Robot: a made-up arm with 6 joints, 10 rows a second.
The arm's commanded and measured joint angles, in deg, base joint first. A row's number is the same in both.
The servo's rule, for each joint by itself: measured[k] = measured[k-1] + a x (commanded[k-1-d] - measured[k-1]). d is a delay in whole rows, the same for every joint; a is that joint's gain. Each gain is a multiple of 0.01, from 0.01 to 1. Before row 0 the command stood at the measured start. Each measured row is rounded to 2 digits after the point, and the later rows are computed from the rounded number. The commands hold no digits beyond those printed.
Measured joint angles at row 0:
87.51 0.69 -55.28 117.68 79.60 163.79
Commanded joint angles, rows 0 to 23:
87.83 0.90 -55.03 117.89 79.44 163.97
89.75 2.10 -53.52 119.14 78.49 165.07
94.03 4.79 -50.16 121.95 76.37 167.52
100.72 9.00 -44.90 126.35 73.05 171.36
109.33 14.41 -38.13 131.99 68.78 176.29
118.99 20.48 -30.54 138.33 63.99 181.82
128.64 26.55 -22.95 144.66 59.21 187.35
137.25 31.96 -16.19 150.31 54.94 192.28
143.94 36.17 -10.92 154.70 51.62 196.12
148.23 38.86 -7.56 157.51 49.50 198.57
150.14 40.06 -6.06 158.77 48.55 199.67
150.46 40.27 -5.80 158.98 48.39 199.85
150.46 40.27 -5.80 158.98 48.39 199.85
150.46 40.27 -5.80 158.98 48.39 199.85
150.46 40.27 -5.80 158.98 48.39 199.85
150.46 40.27 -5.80 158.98 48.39 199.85
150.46 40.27 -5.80 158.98 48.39 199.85
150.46 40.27 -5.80 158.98 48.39 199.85
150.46 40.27 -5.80 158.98 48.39 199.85
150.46 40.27 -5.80 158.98 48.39 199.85
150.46 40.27 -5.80 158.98 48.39 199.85
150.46 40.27 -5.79 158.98 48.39 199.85
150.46 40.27 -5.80 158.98 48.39 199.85
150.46 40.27 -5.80 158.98 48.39 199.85
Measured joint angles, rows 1 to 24:
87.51 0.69 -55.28 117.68 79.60 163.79
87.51 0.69 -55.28 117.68 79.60 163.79
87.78 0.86 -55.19 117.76 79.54 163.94
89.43 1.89 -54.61 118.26 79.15 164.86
93.29 4.30 -53.05 119.59 78.12 167.01
99.53 8.20 -50.20 122.02 76.24 170.53
107.76 13.35 -45.98 125.61 73.48 175.20
117.19 19.27 -40.58 130.19 69.97 180.56
126.81 25.31 -34.41 135.40 65.99 186.06
135.58 30.83 -28.03 140.77 61.90 191.10
142.60 35.26 -22.04 145.78 58.10 195.17
147.33 38.25 -16.97 150.00 54.92 197.92
149.69 39.75 -13.15 153.16 52.56 199.34
150.34 40.18 -10.58 155.26 51.02 199.75
150.44 40.25 -8.91 156.60 50.05 199.83
150.46 40.27 -7.82 157.46 49.44 199.85
150.46 40.27 -7.11 158.01 49.05 199.85
150.46 40.27 -6.65 158.36 48.81 199.85
150.46 40.27 -6.35 158.58 48.65 199.85
150.46 40.27 -6.16 158.72 48.55 199.85
150.46 40.27 -6.03 158.81 48.49 199.85
150.46 40.27 -5.95 158.87 48.45 199.85
150.46 40.27 -5.90 158.91 48.43 199.85
150.46 40.27 -5.86 158.94 48.42 199.85
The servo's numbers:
d 2
a 0.84 0.83 0.35 0.36 0.37 0.81

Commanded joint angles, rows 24 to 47:
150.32 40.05 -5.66 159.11 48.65 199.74
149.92 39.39 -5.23 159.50 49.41 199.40
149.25 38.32 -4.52 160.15 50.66 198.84
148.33 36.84 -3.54 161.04 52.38 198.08
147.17 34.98 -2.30 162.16 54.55 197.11
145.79 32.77 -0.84 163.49 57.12 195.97
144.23 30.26 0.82 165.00 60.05 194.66
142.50 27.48 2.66 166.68 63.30 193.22
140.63 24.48 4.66 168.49 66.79 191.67
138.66 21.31 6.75 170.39 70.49 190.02
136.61 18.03 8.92 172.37 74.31 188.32
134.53 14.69 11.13 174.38 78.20 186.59
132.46 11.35 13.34 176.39 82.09 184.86
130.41 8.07 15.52 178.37 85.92 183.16
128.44 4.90 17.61 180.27 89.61 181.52
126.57 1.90 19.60 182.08 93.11 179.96
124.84 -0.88 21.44 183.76 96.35 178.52
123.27 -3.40 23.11 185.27 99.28 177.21
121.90 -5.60 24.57 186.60 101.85 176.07
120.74 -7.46 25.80 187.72 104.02 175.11
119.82 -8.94 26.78 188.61 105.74 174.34
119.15 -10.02 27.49 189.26 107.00 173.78
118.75 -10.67 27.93 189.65 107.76 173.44
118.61 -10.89 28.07 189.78 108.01 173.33
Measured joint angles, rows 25 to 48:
150.46 40.27 -5.84 158.95 48.41 199.85
150.46 40.27 -5.83 158.96 48.40 199.85
150.34 40.09 -5.77 159.01 48.49 199.76
149.99 39.51 -5.58 159.19 48.83 199.47
149.37 38.52 -5.21 159.54 49.51 198.96
148.50 37.13 -4.63 160.08 50.57 198.25
147.38 35.35 -3.81 160.83 52.04 197.33
146.04 33.21 -2.77 161.79 53.92 196.23
144.52 30.76 -1.51 162.95 56.19 194.96
142.82 28.04 -0.05 164.29 58.82 193.55
140.98 25.09 1.60 165.80 61.77 192.03
139.03 21.95 3.40 167.45 65.00 190.40
137.00 18.70 5.33 169.22 68.44 188.72
134.93 15.37 7.36 171.08 72.05 186.99
132.86 12.03 9.45 172.99 75.76 185.26
130.80 8.74 11.57 174.93 79.52 183.56
128.82 5.55 13.68 176.85 83.25 181.91
126.93 2.52 15.75 178.73 86.90 180.33
125.17 -0.30 17.74 180.54 90.40 178.86
123.57 -2.87 19.62 182.24 93.69 177.52
122.17 -5.14 21.35 183.81 96.71 176.35
120.97 -7.07 22.91 185.22 99.41 175.35
120.00 -8.62 24.26 186.44 101.75 174.53
119.29 -9.78 25.39 187.46 103.69 173.92

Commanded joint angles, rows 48 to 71:
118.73 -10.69 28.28 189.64 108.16 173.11
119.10 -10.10 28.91 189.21 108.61 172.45
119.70 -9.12 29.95 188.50 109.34 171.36
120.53 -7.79 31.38 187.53 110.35 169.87
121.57 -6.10 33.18 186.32 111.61 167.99
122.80 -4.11 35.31 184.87 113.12 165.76
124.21 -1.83 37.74 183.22 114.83 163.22
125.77 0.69 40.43 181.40 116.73 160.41
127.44 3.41 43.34 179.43 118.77 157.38
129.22 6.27 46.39 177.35 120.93 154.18
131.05 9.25 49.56 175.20 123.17 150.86
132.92 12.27 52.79 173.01 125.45 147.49
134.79 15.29 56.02 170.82 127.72 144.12
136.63 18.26 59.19 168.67 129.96 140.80
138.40 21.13 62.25 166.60 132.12 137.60
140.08 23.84 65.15 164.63 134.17 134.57
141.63 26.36 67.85 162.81 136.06 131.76
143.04 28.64 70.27 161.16 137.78 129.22
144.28 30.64 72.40 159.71 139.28 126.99
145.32 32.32 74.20 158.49 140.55 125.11
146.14 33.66 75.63 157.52 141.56 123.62
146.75 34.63 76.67 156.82 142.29 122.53
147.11 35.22 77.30 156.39 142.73 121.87
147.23 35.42 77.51 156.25 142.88 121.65
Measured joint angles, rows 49 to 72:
118.84 -10.52 26.28 188.25 105.20 173.53
118.65 -10.83 26.91 188.80 106.24 173.37
118.72 -10.71 27.39 189.10 106.95 173.16
119.04 -10.20 27.92 189.14 107.56 172.58
119.59 -9.30 28.63 188.91 108.22 171.59
120.38 -8.05 29.59 188.41 109.01 170.20
121.38 -6.43 30.85 187.66 109.97 168.41
122.57 -4.50 32.41 186.66 111.14 166.26
123.95 -2.28 34.28 185.42 112.51 163.80
125.48 0.19 36.43 183.97 114.07 161.05
127.13 2.86 38.85 182.34 115.81 158.08
128.89 5.69 41.49 180.54 117.70 154.92
130.70 8.64 44.31 178.62 119.72 151.63
132.56 11.65 47.28 176.60 121.84 148.28
134.43 14.67 50.34 174.52 124.02 144.91
136.28 17.65 53.44 172.41 126.22 141.58
138.06 20.54 56.52 170.32 128.40 138.36
139.76 23.28 59.54 168.27 130.53 135.29
141.33 25.84 62.45 166.30 132.58 132.43
142.77 28.16 65.19 164.45 134.50 129.83
144.04 30.22 67.71 162.74 136.27 127.53
145.12 31.96 69.98 161.21 137.85 125.57
145.98 33.37 71.96 159.88 139.22 123.99
146.63 34.42 73.61 158.78 140.36 122.81

